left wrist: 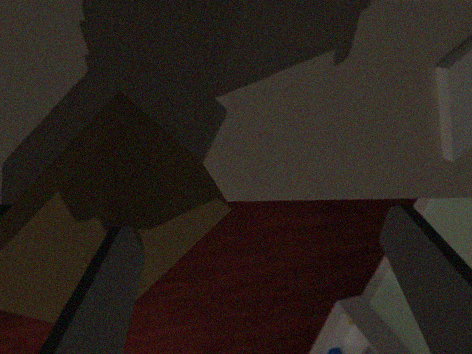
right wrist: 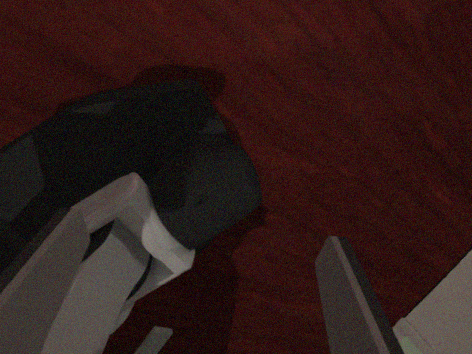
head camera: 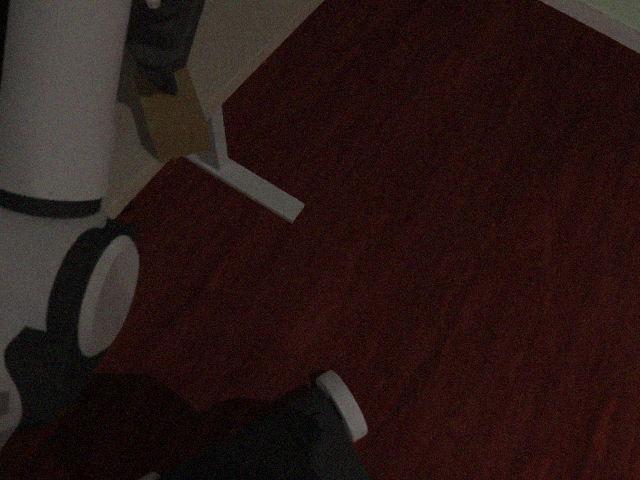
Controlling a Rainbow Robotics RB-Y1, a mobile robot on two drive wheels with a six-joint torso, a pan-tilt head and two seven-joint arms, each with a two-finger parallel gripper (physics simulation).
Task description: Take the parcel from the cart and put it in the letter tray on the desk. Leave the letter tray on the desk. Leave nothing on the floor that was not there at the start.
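Places are measured from the robot's base along level axes (x ahead, y left, z up), in millimetres.
Pixels of known places: left gripper, fingertip midpoint: [left wrist: 259, 232] [head camera: 182, 45]; right gripper, fingertip midpoint: [right wrist: 206, 238]; robot's base, origin of the base link: [head camera: 256, 456].
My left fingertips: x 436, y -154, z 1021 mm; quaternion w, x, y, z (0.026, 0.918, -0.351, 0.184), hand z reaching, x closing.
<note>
Ahead of a thing's pixels: the offset from my left fingertips to its top centre. "spot": to the spot under its first point. Level surfaces: height alone.
A tan box {44 mm back, 38 mm left, 21 mm down} [head camera: 178, 121] [left wrist: 185, 235], apparently the parcel, is at the edge of a pale surface {71 mm down} [head camera: 248, 31] [left wrist: 320, 140] and partly overhangs it. My left gripper [head camera: 157, 85] [left wrist: 259, 232] is open at the box's upper end. One finger overlaps the box in the left wrist view, the other is well to its right, with nothing between them; whether the finger touches the box I cannot tell. A pale flat object {spot: 145 mm ahead, 147 mm right, 61 mm down} [left wrist: 457, 110] lies on the surface, possibly the letter tray. My right gripper [right wrist: 206, 238] is open and empty over the red floor.
A pale foot [head camera: 263, 191] extends over the red floor {1021 mm down} [head camera: 413, 232] below the surface. A white object with a blue spot [left wrist: 342, 325] is at the lower right of the left wrist view, beside a greenish panel [left wrist: 395, 295]. Dark robot body parts [head camera: 289, 434] [right wrist: 215, 195] stand near the floor.
</note>
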